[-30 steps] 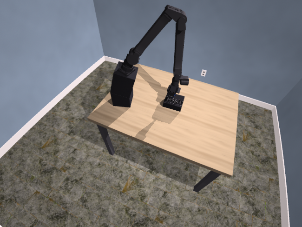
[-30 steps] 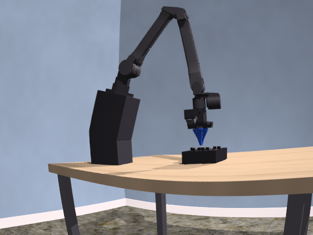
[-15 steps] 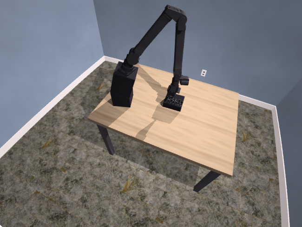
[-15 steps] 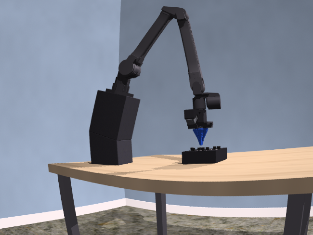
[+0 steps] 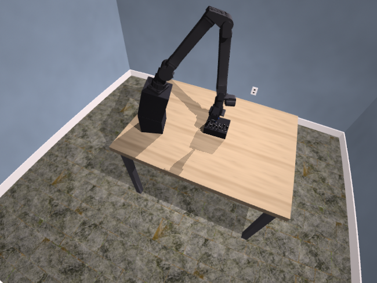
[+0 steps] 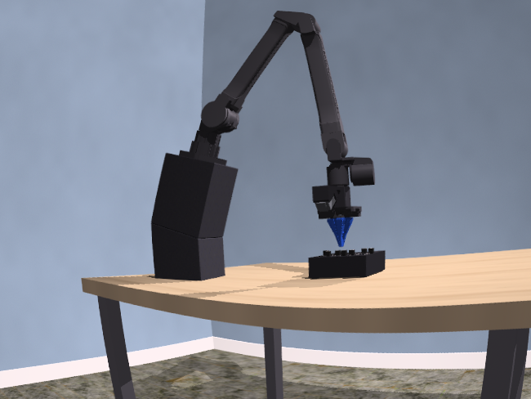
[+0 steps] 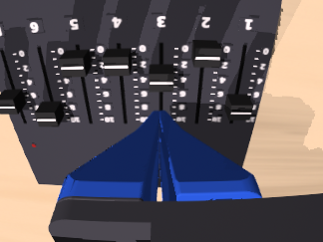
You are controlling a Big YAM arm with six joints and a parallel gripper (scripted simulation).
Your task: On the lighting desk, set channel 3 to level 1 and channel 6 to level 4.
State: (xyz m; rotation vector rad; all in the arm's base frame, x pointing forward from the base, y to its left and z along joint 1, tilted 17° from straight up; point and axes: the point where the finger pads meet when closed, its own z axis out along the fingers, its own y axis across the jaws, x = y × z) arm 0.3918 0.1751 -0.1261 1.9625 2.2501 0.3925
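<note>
My gripper is now 2 cm to the left of the channel 3 fader cap and 2 cm above it. Also, from my hand: channel 4 fader cap 2 cm to the right, 2 cm below, 2 cm ahead; channel 2 fader cap 3 cm to the right, 2 cm below, 2 cm behind; channel 1 fader cap 4 cm behind, 2 cm below, 1 cm to the right.
</note>
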